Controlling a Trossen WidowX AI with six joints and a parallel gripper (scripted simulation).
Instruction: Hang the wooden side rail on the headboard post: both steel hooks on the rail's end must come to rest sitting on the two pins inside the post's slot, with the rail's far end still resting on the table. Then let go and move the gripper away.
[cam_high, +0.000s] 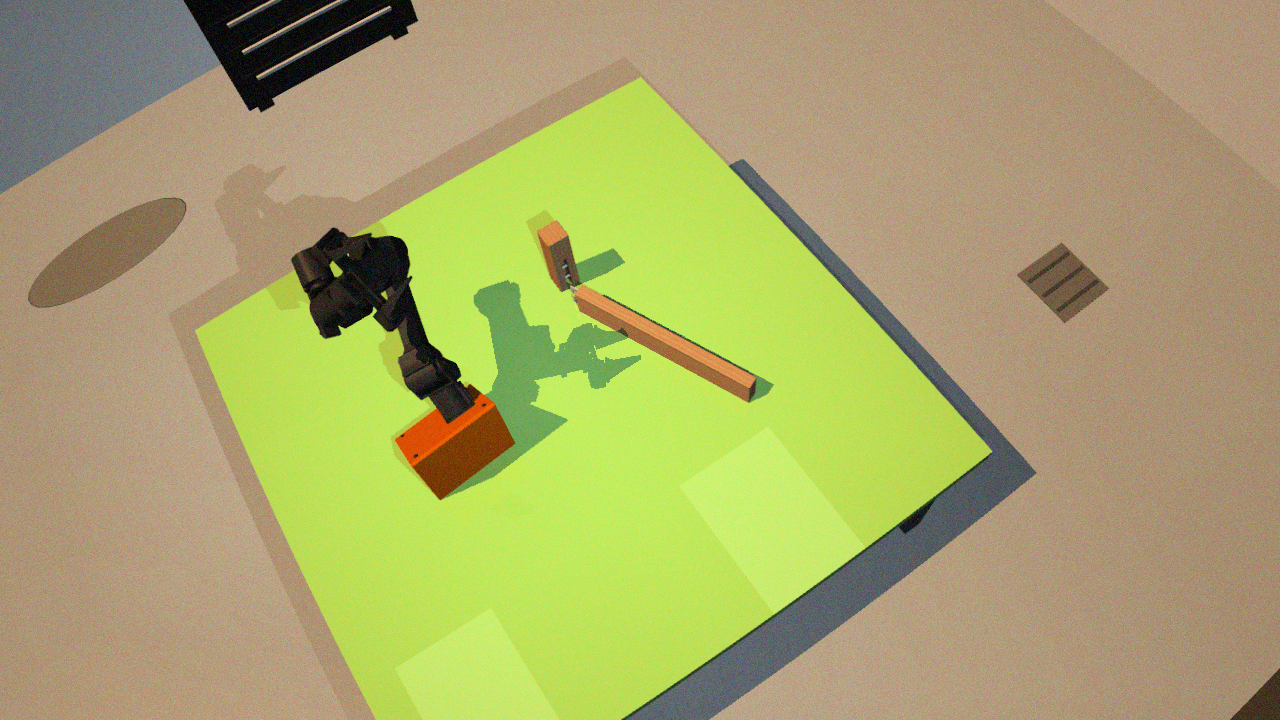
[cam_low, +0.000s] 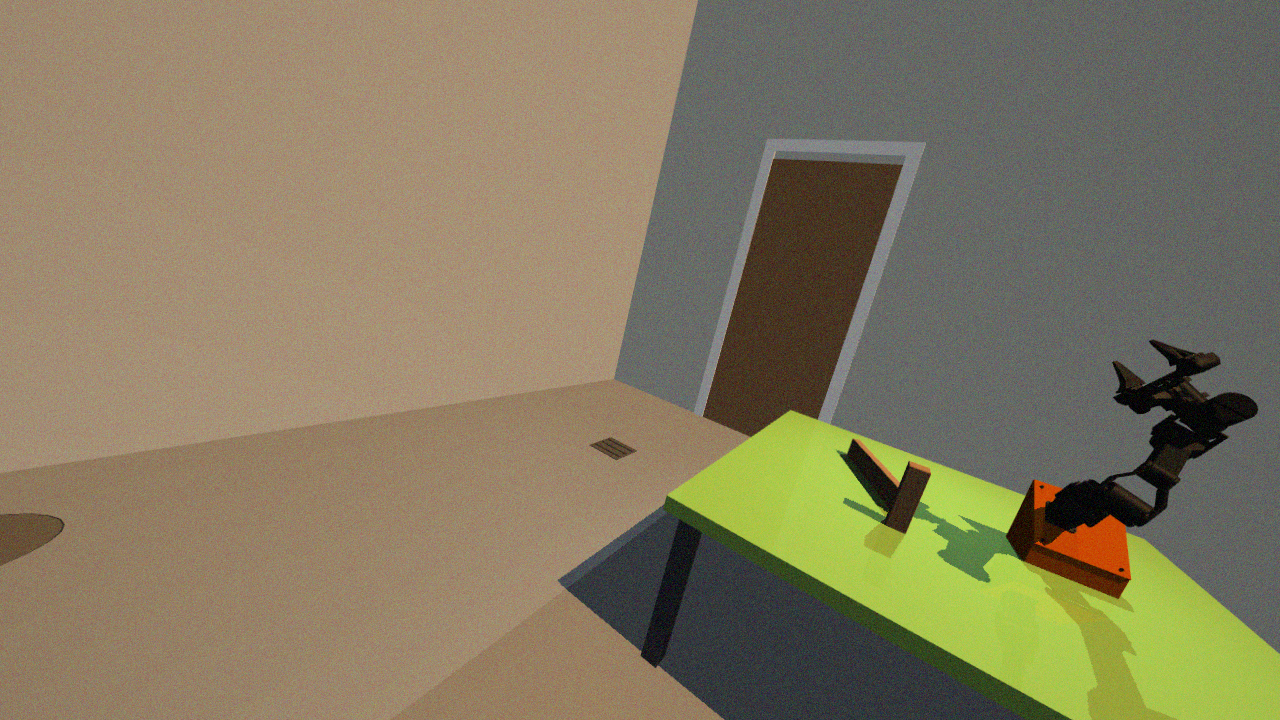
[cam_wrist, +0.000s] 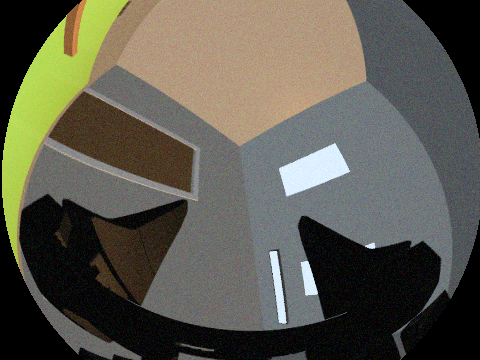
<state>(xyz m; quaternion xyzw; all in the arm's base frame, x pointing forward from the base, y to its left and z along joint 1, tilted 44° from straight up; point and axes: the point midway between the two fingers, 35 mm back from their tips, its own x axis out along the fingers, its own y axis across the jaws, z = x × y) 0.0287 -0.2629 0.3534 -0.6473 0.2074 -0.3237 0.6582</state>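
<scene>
My gripper tip is now 340 mm short of the headboard post, 160 mm to the right of it and 500 mm above it.
</scene>
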